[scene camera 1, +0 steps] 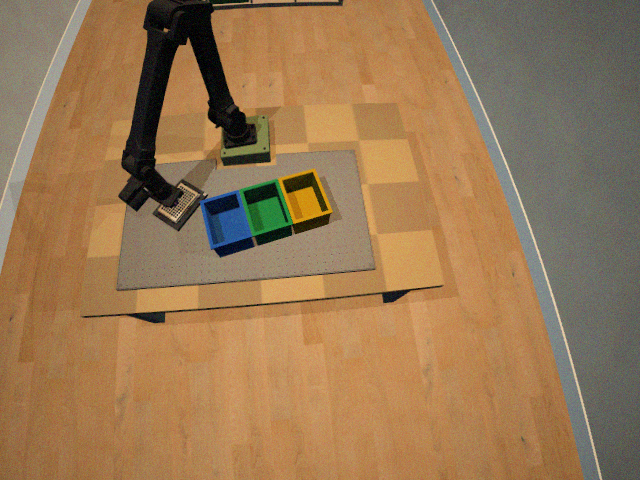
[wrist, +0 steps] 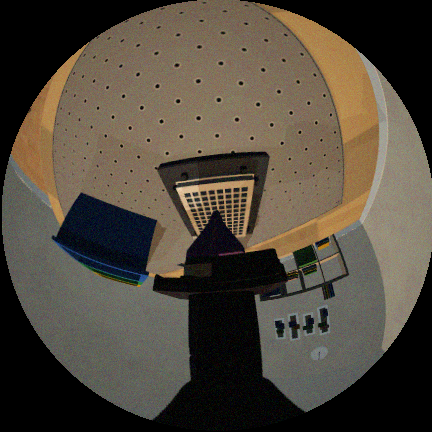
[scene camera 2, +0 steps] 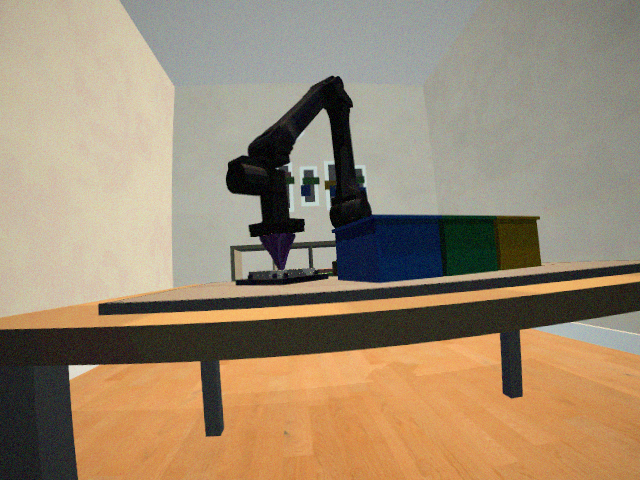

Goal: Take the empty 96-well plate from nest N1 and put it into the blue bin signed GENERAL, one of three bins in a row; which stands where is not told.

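Places are measured from the arm's base along level axes (x ahead, y left, z up), in metres.
Pixels of known places: gripper, fingertip midpoint: (scene camera 1: 176,204) (wrist: 216,213); arm's base, origin of the base link: (scene camera 1: 240,137).
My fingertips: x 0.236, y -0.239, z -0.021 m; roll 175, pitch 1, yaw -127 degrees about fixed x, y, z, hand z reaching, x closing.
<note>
For each thing: its middle in the pictures, then the offset to it from my fingertips. Level surfaces: height alone.
- pale 96-well plate, body centre: (wrist: 218,214) (scene camera 2: 284,273) (scene camera 1: 178,202) 0.011 m back, 0.005 m left, 0.007 m down
- dark nest, body centre: (wrist: 218,209) (scene camera 2: 284,277) (scene camera 1: 179,203) 0.011 m back, 0.005 m left, 0.015 m down
- grey perforated board, its level: 0.026 m down
The pale 96-well plate (scene camera 1: 185,205) (scene camera 2: 305,271) (wrist: 241,201) lies flat in the dark nest (scene camera 1: 177,225) (scene camera 2: 316,278) (wrist: 215,160), left of the bins in scene view 1. My gripper (scene camera 2: 280,269) (wrist: 216,213) points down over the plate. Its purple fingers are shut together with nothing between them, their tips at or just above the plate's top; contact is too small to tell. In scene view 1 the wrist hides the fingers and part of the plate. The blue bin (scene camera 1: 227,223) (scene camera 2: 408,249) (wrist: 114,216) stands beside the nest. No bin sign or nest label is readable.
The green bin (scene camera 1: 266,210) (scene camera 2: 467,245) and the yellow bin (scene camera 1: 309,200) (scene camera 2: 518,243) continue the row to the right. All stand on the grey perforated board (scene camera 1: 289,260) (wrist: 200,65). The arm's green base block (scene camera 1: 245,156) is behind the bins.
</note>
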